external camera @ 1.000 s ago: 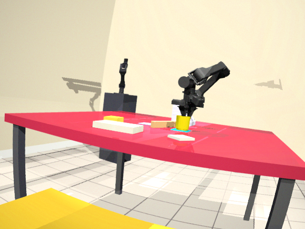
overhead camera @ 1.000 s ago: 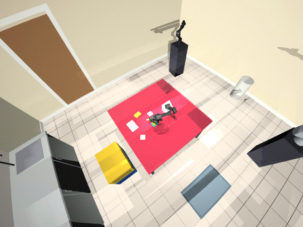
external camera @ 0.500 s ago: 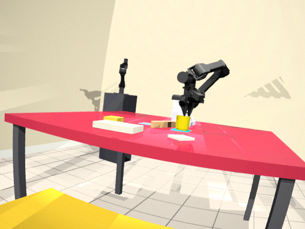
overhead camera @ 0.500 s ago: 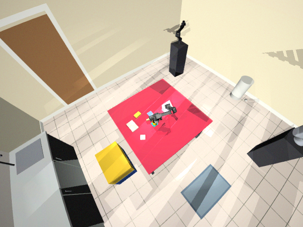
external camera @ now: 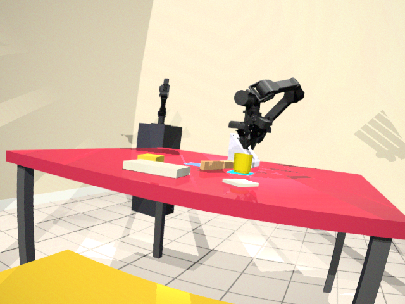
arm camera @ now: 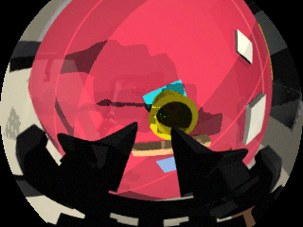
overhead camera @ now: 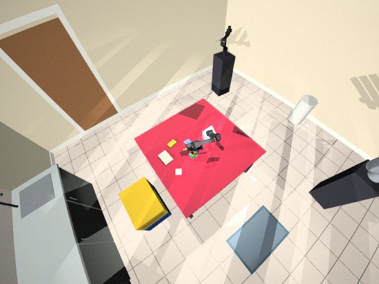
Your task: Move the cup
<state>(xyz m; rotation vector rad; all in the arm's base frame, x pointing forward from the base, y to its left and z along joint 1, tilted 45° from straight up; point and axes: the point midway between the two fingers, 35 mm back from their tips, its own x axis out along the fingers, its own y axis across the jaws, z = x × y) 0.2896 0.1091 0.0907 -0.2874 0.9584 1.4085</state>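
Right now my gripper tip is 2 cm short of the yellow cup, 1 cm to the left of it and 5 cm above it. Round my gripper tip: dark blue flat patch (21 cm to the right, 10 cm below); then cyan pad (3 cm ahead, 1 cm to the right, 10 cm below); then tan wooden bar (1 cm ahead, 11 cm to the right, 8 cm below).
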